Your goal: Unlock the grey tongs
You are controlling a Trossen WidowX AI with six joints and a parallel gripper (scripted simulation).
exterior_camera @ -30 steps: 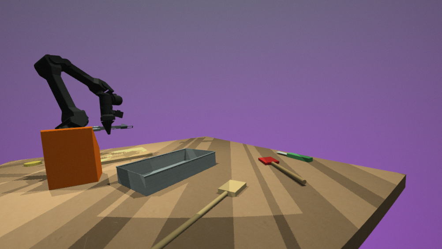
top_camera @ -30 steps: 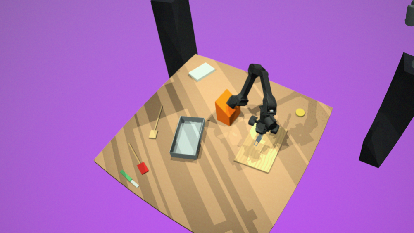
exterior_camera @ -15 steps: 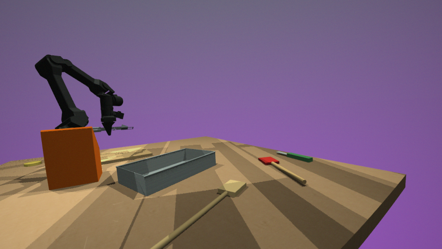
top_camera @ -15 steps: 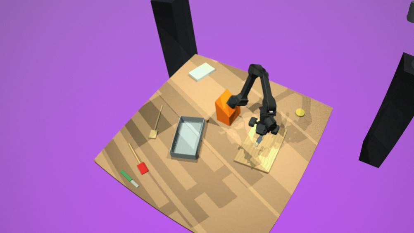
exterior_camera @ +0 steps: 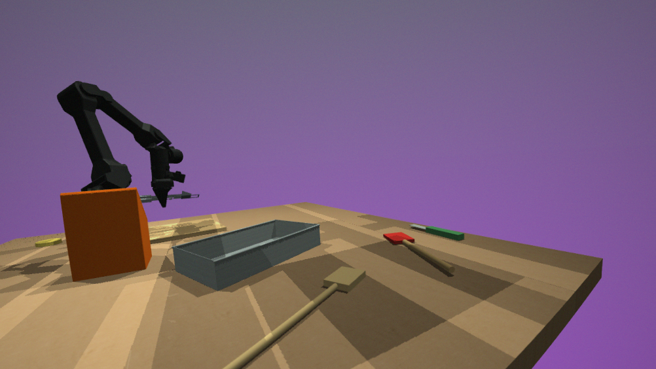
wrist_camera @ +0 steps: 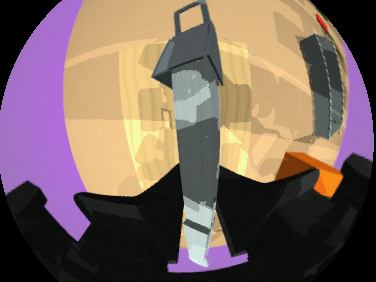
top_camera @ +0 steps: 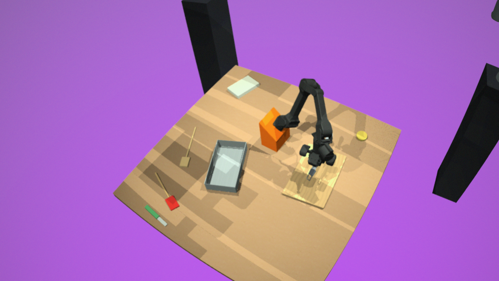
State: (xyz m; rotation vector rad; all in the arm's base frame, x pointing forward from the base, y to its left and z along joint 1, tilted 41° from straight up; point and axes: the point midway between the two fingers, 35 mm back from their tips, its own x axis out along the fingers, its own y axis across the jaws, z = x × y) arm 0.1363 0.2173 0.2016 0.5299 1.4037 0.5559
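The wooden board lies 9 cm below my gripper tip. The rest, counted from my gripper tip: grey roasting tin 17 cm ahead, 46 cm to the right, 7 cm below; then red spatula 49 cm ahead, 67 cm to the right, 9 cm below; then white block 43 cm behind, 72 cm to the right, 9 cm below.
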